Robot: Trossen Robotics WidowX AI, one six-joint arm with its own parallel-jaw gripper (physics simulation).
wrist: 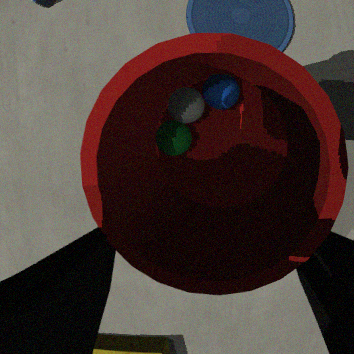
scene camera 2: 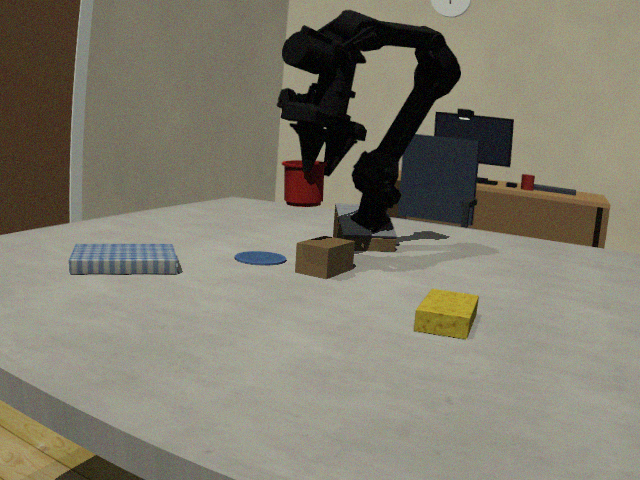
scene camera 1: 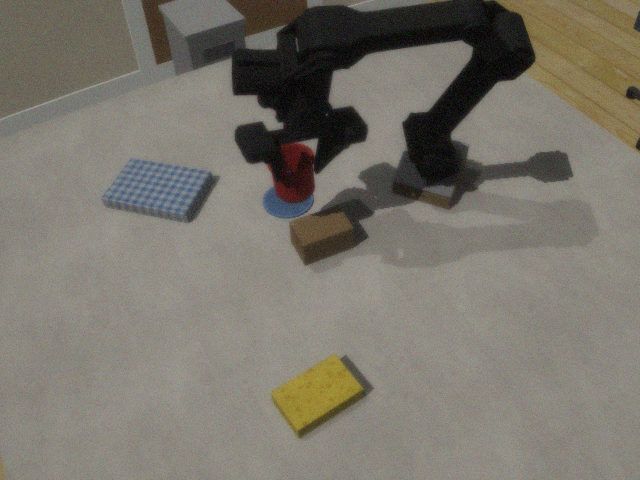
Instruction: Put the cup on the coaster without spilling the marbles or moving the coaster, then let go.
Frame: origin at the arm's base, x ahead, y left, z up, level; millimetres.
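Seen in the pictures: gripper, fingertip midpoint: [wrist: 204,236] [scene camera 2: 316,173] [scene camera 1: 296,176]; arm's base, origin of the base link: [scene camera 2: 370,219] [scene camera 1: 436,164].
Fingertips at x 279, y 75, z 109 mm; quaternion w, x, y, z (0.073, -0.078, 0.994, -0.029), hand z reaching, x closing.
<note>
Pixels of each thing's top centre, then the offset from my fingertips to it.
- red cup, middle of its top: [wrist: 217,181] [scene camera 1: 291,157] [scene camera 2: 305,161] dx +0, dy -25, dz +19 mm
- blue marble, middle of its top: [wrist: 220,90] dx +3, dy -49, dz -30 mm
- grey marble, middle of its top: [wrist: 183,105] dx +17, dy -40, dz -31 mm
- green marble, middle of its top: [wrist: 170,139] dx +20, dy -25, dz -31 mm
- flat blue coaster, middle of its top: [wrist: 240,14] [scene camera 2: 260,256] [scene camera 1: 287,198] dx -5, dy -123, dz -163 mm
- brown block, middle of its top: [scene camera 1: 321,224] [scene camera 2: 326,241] dx -35, dy +2, dz -116 mm
- blue checked cloth block, middle of its top: [scene camera 2: 123,251] [scene camera 1: 156,184] dx +230, dy -219, dz -142 mm
- yellow sponge, middle of its top: [scene camera 2: 449,301] [scene camera 1: 317,390] dx +53, dy +285, dz -137 mm
The red cup [scene camera 1: 298,190] [scene camera 2: 299,192] [wrist: 90,160] is upright and held well above the table. A blue marble [wrist: 221,91], a grey marble [wrist: 186,105] and a green marble [wrist: 174,138] lie inside it. My gripper [scene camera 1: 302,173] [scene camera 2: 318,174] [wrist: 204,236] is shut on the cup, with its fingers at opposite sides of the wall. The flat blue coaster [scene camera 1: 276,207] [scene camera 2: 260,257] [wrist: 240,20] lies on the table. In the wrist view it shows past the cup's top edge, partly hidden by it. In scene camera 2 a tall gap separates cup and coaster.
A brown block [scene camera 1: 323,235] [scene camera 2: 324,257] stands close beside the coaster. A blue checked cloth block [scene camera 1: 157,188] [scene camera 2: 124,259] lies on the coaster's other side. A yellow sponge [scene camera 1: 317,395] [scene camera 2: 447,312] [wrist: 127,352] lies farther away, beyond the brown block.
</note>
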